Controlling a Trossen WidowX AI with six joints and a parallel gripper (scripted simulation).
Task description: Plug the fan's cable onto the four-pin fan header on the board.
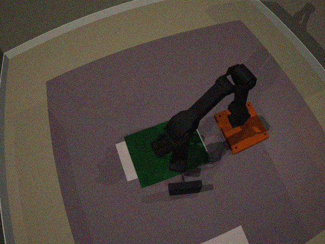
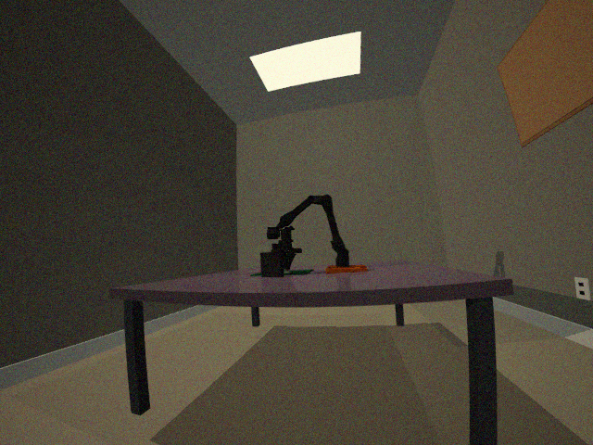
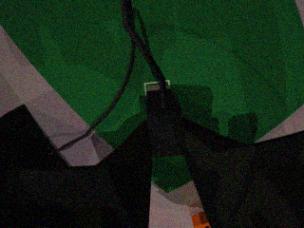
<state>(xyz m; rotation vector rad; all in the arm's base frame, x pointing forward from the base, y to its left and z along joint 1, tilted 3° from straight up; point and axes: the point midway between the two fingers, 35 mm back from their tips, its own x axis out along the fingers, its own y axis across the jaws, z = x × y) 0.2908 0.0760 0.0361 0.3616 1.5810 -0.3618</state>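
Now: the dark plug 10 mm ahead of my gripper tip and 10 mm above it. The rest, counted from my gripper tip: black fan: 130 mm to the left, 30 mm ahead, 20 mm above; then green board: 50 mm to the right, 50 mm below, 40 mm ahead; then white four-pin fan header: 30 mm below, 10 mm ahead.
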